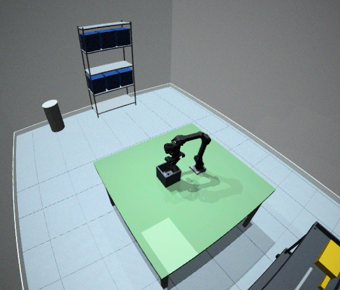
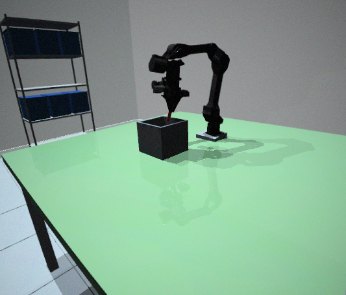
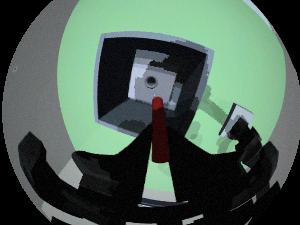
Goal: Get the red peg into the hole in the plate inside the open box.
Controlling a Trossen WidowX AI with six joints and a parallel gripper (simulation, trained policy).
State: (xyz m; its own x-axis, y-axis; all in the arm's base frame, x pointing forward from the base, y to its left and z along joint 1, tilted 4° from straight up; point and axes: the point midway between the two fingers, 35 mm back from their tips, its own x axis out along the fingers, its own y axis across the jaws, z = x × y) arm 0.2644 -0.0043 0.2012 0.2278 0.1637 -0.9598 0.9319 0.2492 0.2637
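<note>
The grey plate lies 130 mm below my gripper tip, 40 mm ahead of it and 20 mm to the right of it. Also, from my gripper tip: red peg (10 mm to the right).
</note>
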